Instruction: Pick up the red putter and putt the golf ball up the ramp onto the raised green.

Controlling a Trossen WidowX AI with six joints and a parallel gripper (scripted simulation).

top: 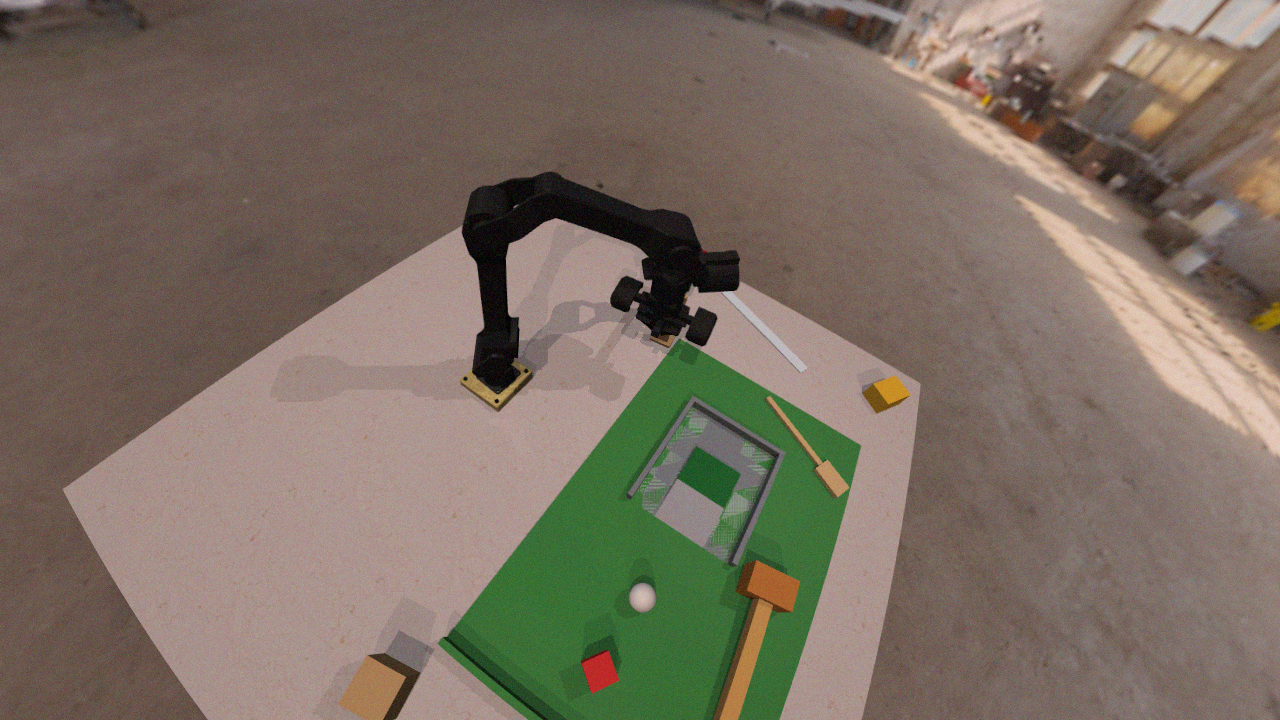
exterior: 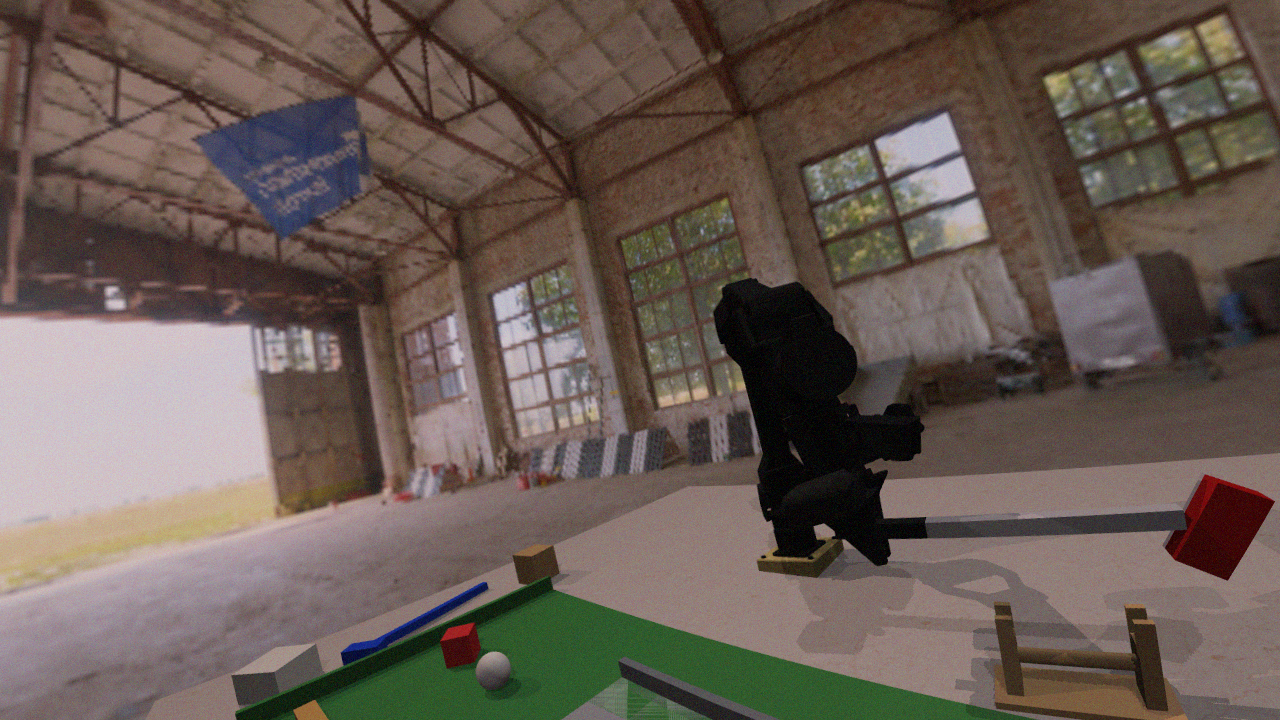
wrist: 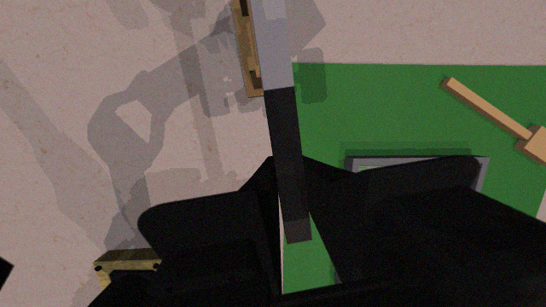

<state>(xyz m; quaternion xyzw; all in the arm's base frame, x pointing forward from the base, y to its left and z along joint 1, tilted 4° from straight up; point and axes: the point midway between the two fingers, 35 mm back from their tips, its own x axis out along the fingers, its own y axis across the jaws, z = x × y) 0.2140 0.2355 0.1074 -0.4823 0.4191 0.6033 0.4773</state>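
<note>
Now: gripper tip 11 cm to the right of the red putter, 3 cm below it and 3 cm past it. Round my gripper tip: white stick (30 cm to the left, 16 cm ahead, 12 cm below); green mat (27 cm ahead, 24 cm to the right, 12 cm below); wooden stand (13 cm to the left, 8 cm below, 3 cm behind).
</note>
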